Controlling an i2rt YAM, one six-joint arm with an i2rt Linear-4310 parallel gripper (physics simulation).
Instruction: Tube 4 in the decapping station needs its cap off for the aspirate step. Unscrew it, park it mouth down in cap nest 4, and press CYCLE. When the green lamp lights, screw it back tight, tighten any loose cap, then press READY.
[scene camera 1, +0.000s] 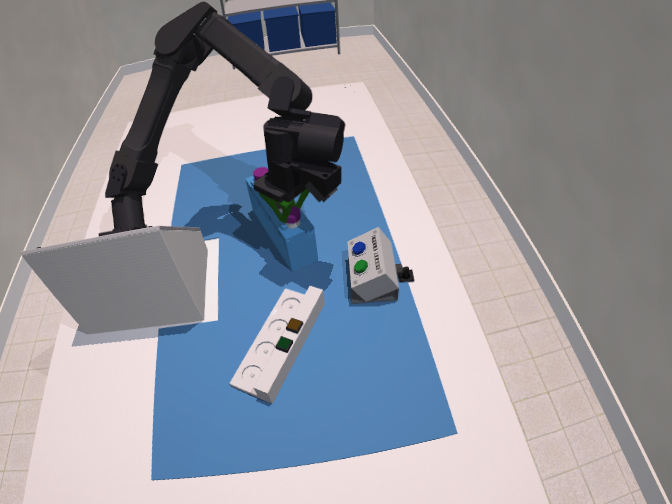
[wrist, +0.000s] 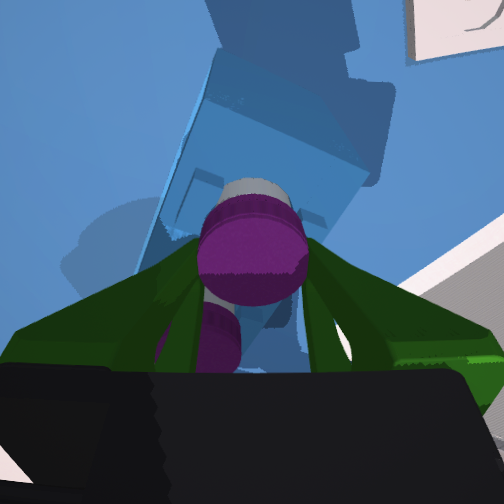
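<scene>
The blue decapping station (scene camera 1: 284, 233) stands on the blue mat and holds tubes with purple caps. My gripper (scene camera 1: 290, 211) points down over its near end. In the wrist view my green fingers (wrist: 252, 260) sit on both sides of one purple cap (wrist: 252, 250) and touch it; the cap is on its grey tube. A second purple cap (wrist: 217, 340) shows behind it, and another (scene camera 1: 260, 172) at the far end of the station. The white cap nest strip (scene camera 1: 277, 342) has several round, empty nests.
A grey button box (scene camera 1: 371, 265) with a blue button (scene camera 1: 358, 247) and a green button (scene camera 1: 360, 266) stands right of the station. An amber square (scene camera 1: 294, 324) and a dark green square (scene camera 1: 283, 343) sit on the nest strip. A large grey slanted box (scene camera 1: 127, 284) stands at the left.
</scene>
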